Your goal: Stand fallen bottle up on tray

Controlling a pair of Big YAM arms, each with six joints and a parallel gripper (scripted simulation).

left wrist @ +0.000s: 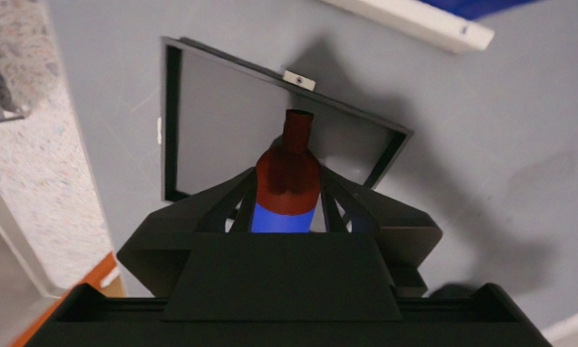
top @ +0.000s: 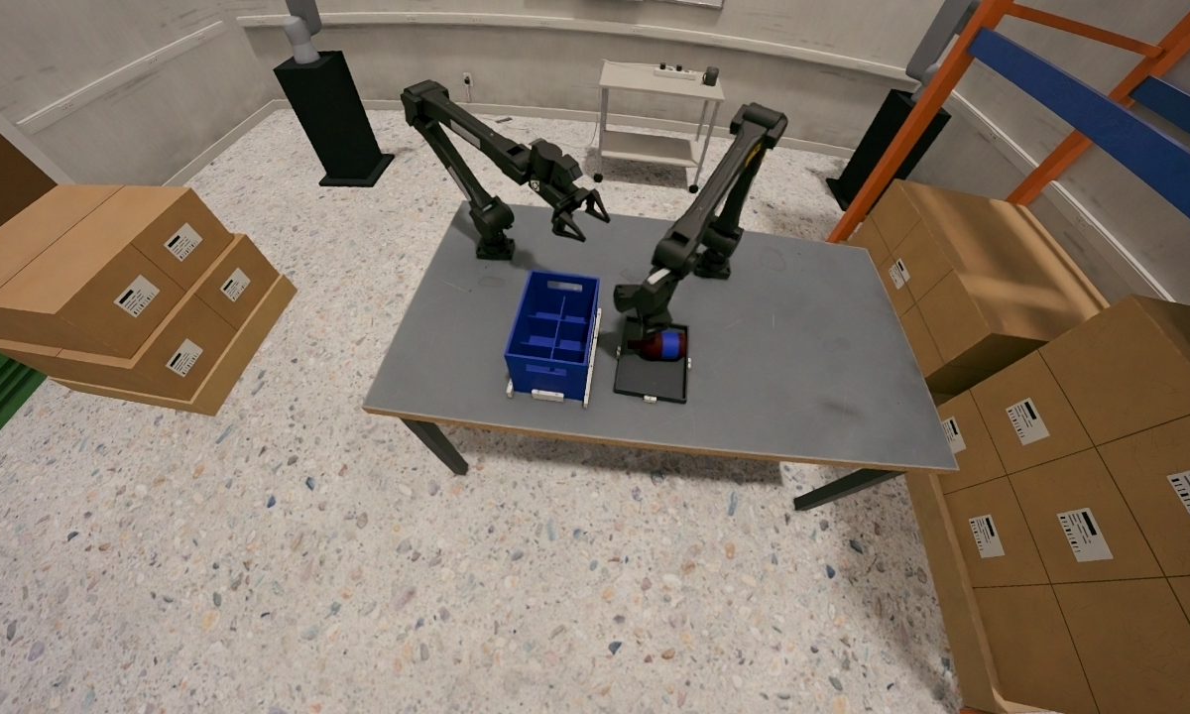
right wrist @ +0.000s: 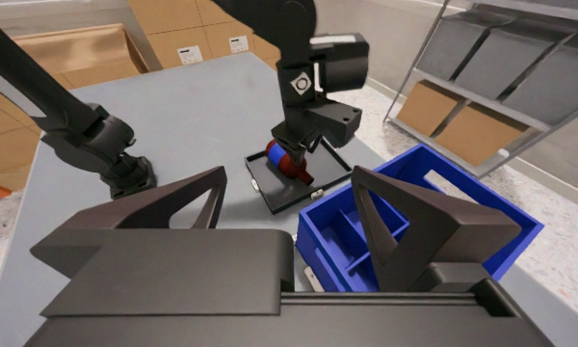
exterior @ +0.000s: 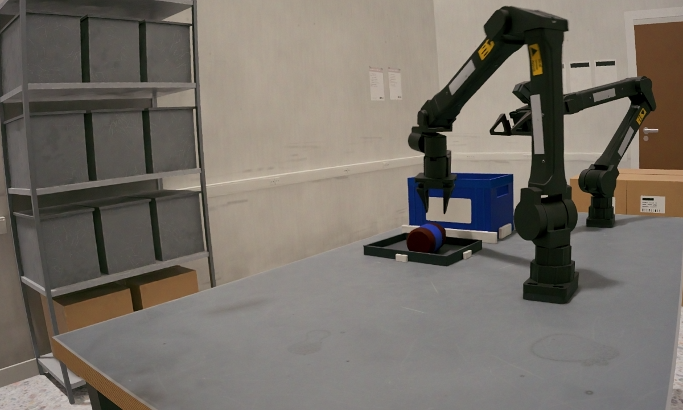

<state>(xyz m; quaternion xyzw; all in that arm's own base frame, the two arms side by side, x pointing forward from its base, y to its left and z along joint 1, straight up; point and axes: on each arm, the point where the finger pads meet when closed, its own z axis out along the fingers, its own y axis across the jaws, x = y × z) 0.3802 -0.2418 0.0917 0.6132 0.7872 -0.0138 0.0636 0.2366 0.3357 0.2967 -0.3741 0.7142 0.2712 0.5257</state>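
Right now my left hand is 40 mm to the right of the bottle and 60 mm above it. The rest, counted from my left hand: blue crate (20 mm ahead, 230 mm to the right, 20 mm below); then black tray (20 mm ahead, 40 mm to the left, 90 mm below).
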